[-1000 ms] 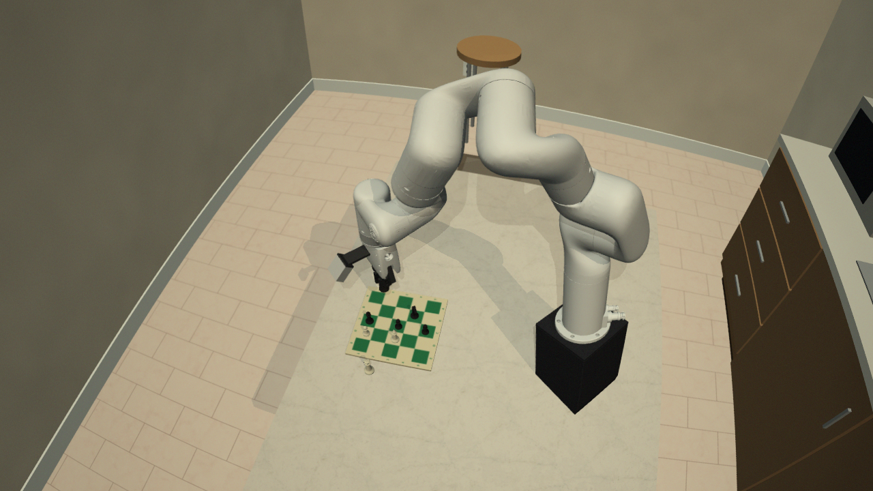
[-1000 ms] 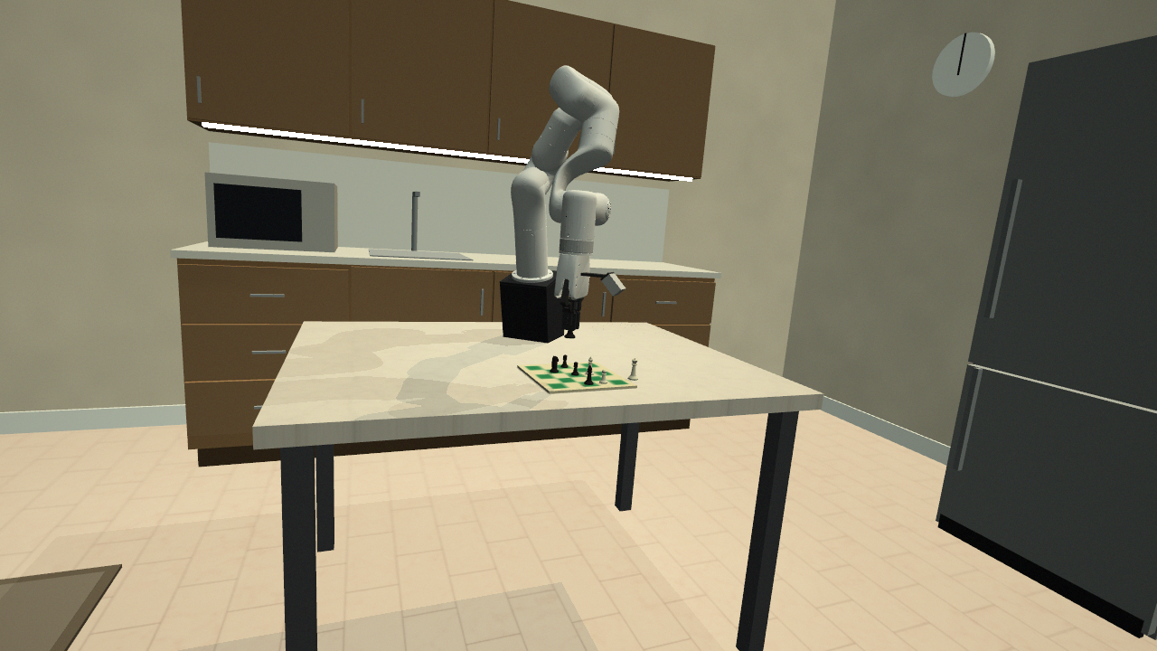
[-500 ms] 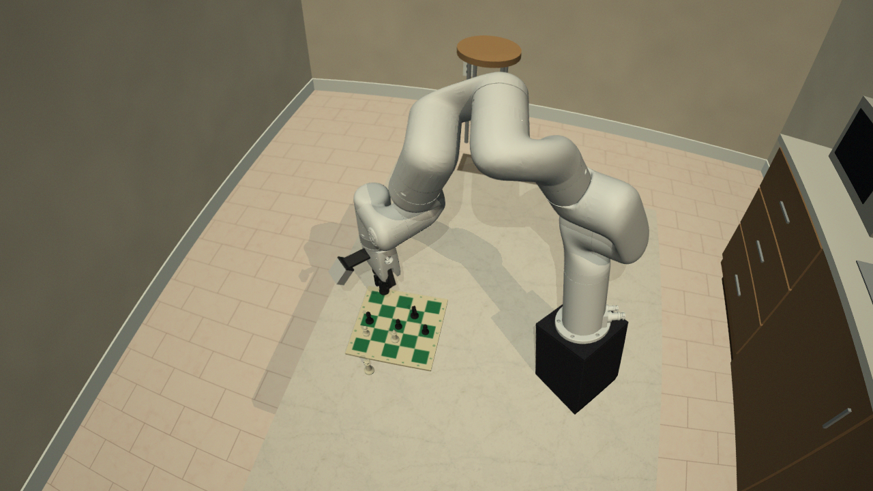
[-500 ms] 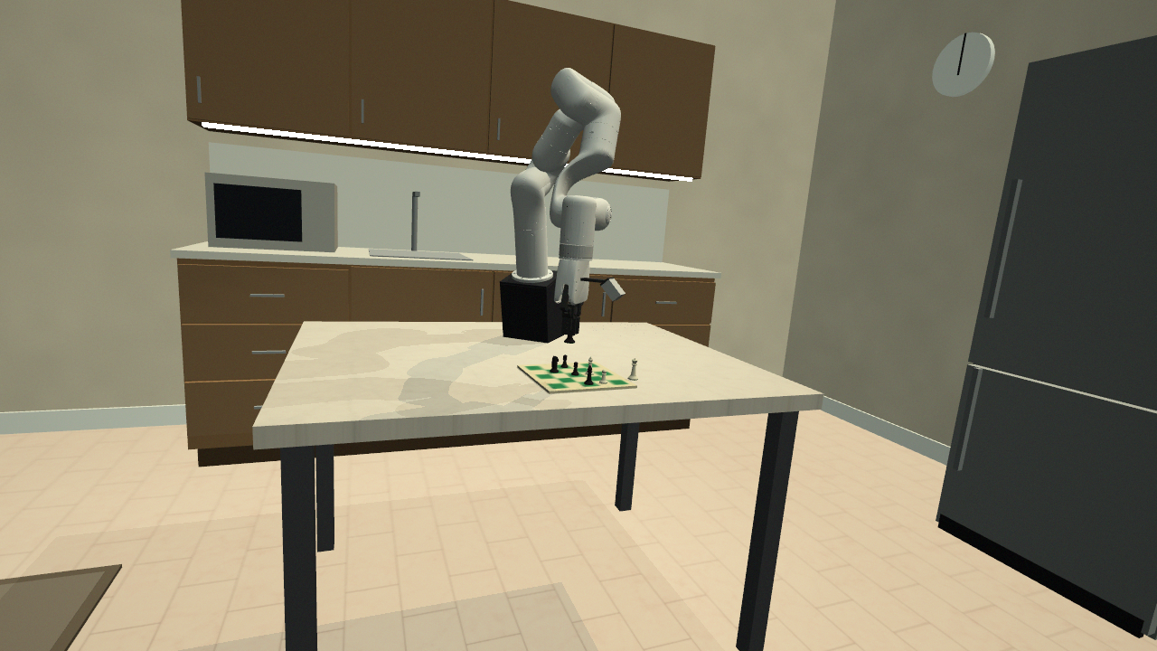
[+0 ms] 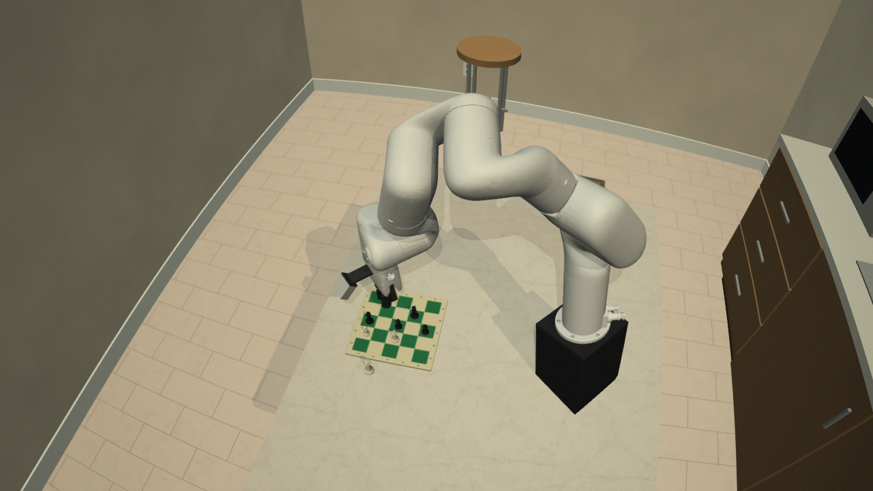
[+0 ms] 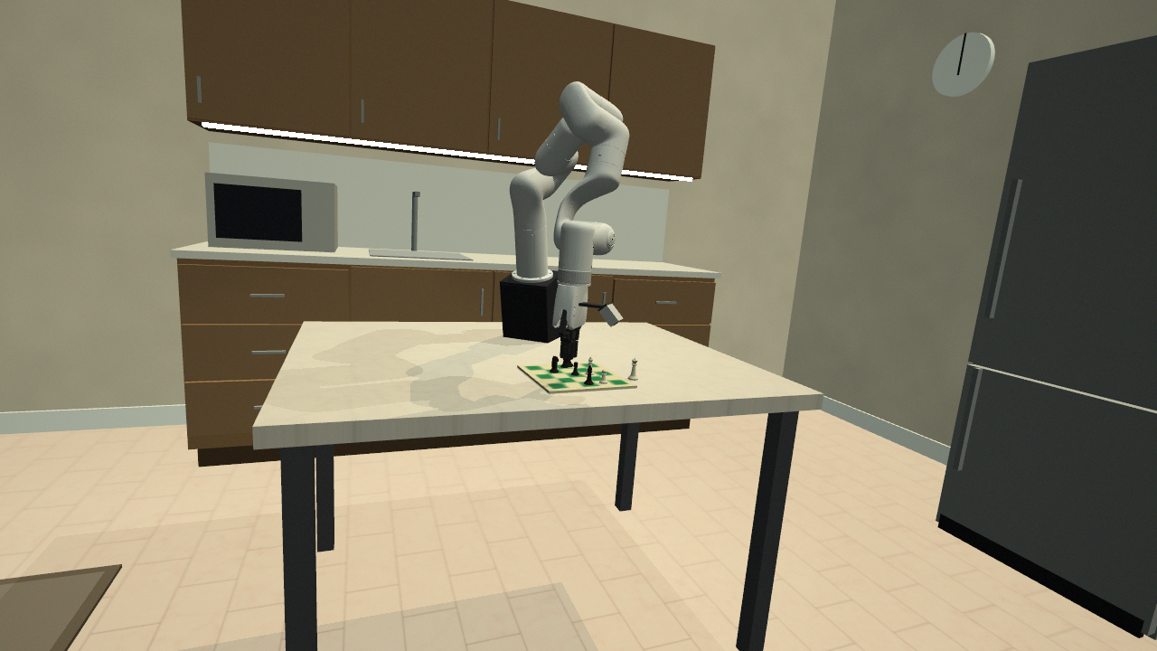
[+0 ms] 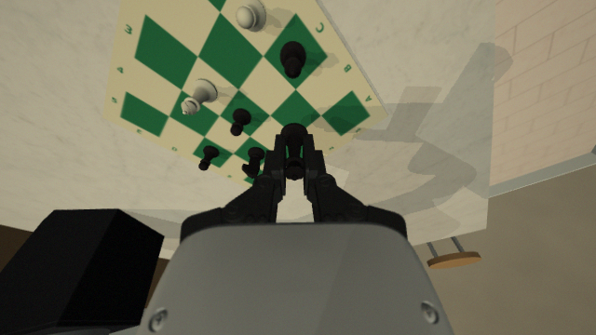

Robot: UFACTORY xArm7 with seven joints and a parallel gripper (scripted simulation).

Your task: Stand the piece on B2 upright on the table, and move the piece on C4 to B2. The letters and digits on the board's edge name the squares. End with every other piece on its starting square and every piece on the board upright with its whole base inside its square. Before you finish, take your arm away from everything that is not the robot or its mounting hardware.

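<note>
The black piece is 40 mm ahead of my hand, 30 mm to the left of it and 50 mm below it. Also, from my hand: black chess piece 10 mm below; then chessboard 30 mm behind, 40 mm to the left, 80 mm below.
</note>
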